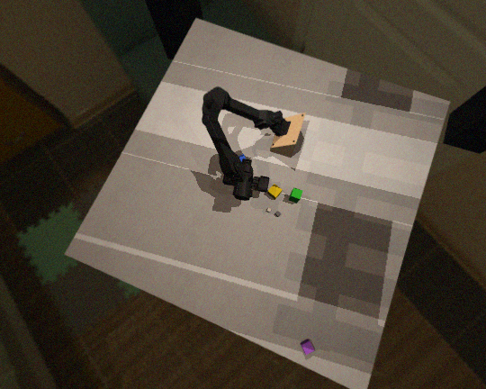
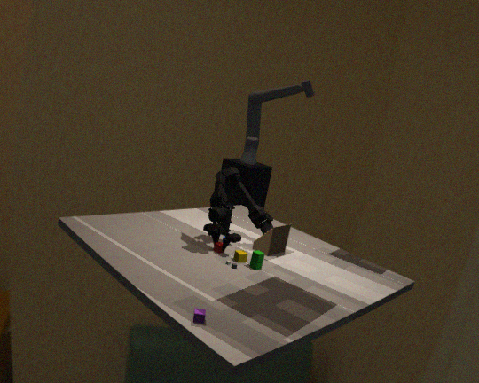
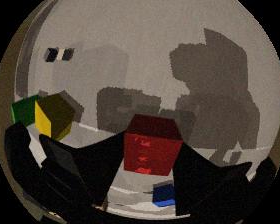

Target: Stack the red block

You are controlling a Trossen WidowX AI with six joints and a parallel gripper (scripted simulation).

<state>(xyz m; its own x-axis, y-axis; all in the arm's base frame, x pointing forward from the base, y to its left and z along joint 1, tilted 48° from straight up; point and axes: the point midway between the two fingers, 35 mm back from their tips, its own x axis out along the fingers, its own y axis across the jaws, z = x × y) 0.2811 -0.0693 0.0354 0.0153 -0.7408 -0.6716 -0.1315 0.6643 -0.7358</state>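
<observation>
Right now my gripper tip is 120 mm to the right of the yellow block, 10 mm below it and 10 mm past it. The rest, counted from my gripper tip: purple block 520 mm ahead, 430 mm to the left, 10 mm above; blue block 110 mm behind, 60 mm to the right, 10 mm above; red block 10 mm above.
</observation>
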